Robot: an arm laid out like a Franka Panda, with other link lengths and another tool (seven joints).
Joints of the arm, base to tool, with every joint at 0 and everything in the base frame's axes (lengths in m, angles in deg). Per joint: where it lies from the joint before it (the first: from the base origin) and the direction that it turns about. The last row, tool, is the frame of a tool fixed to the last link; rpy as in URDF.
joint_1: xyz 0 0 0.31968 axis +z
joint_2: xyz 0 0 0 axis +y
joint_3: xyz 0 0 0.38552 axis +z
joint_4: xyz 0.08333 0 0 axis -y
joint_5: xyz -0.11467 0 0.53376 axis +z
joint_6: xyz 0 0 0 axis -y
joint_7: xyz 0.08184 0 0 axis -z
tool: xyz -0.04 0.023 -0.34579 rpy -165.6 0 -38.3
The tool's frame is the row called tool.
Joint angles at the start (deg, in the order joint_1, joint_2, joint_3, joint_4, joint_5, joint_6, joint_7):
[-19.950 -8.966 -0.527 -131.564 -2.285 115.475 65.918]
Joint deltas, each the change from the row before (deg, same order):
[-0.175 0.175 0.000 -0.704 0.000 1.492 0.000]
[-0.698 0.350 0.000 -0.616 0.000 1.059 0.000]
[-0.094 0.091 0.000 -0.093 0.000 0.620 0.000]
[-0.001 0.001 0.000 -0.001 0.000 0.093 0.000]
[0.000 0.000 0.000 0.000 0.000 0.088 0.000]
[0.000 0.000 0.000 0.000 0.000 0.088 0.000]
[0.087 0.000 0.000 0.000 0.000 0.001 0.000]
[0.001 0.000 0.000 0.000 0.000 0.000 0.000]
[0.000 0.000 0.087 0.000 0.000 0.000 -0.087]
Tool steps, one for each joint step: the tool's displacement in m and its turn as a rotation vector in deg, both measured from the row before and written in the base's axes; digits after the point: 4 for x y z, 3 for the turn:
[0.0014 -0.0022 -0.0074 -0.186 -0.584 -0.126]
[-0.0025 -0.0064 -0.0086 -0.014 -0.093 -0.664]
[0.0022 -0.0018 -0.0013 -0.147 -0.410 -0.074]
[0.0005 -0.0002 0.0001 -0.031 -0.085 0.002]
[0.0005 -0.0002 0.0001 -0.030 -0.083 0.003]
[0.0005 -0.0002 0.0001 -0.030 -0.083 0.003]
[0.0003 0.0008 0.0000 0.000 -0.001 0.087]
[0.0000 0.0000 0.0000 0.000 0.000 0.001]
[0.0002 0.0008 0.0000 -0.003 0.004 0.173]

